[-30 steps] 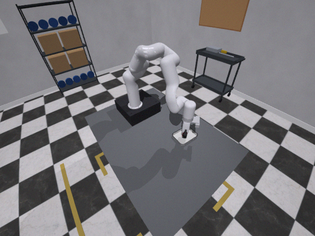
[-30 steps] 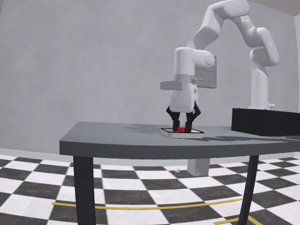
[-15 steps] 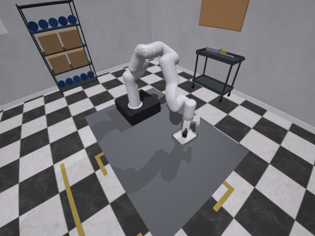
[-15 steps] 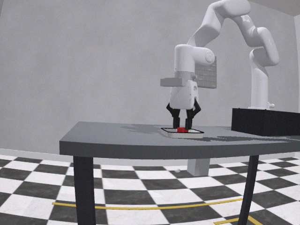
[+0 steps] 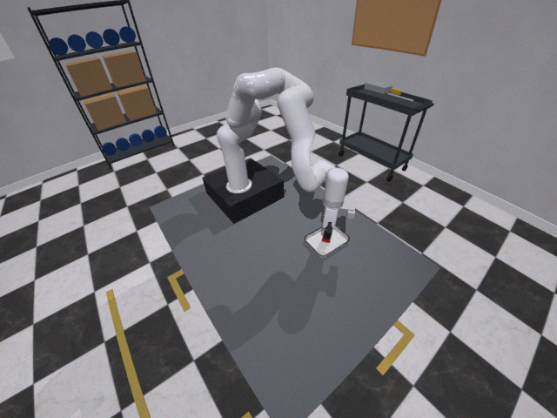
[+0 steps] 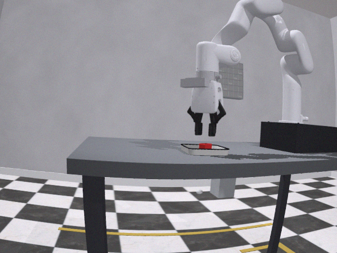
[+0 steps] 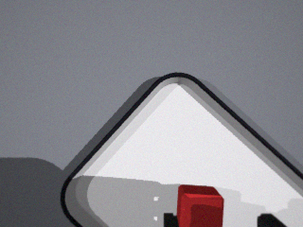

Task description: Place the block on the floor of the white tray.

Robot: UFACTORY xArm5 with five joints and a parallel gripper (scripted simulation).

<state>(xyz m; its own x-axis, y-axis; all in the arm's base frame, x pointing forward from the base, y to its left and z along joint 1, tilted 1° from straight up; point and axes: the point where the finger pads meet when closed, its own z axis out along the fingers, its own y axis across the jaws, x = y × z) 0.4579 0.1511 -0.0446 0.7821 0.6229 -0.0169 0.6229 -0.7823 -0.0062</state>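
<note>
Right now my hand is 60 mm above the red block. From my hand the other things lie so: white tray: 60 mm below.
</note>
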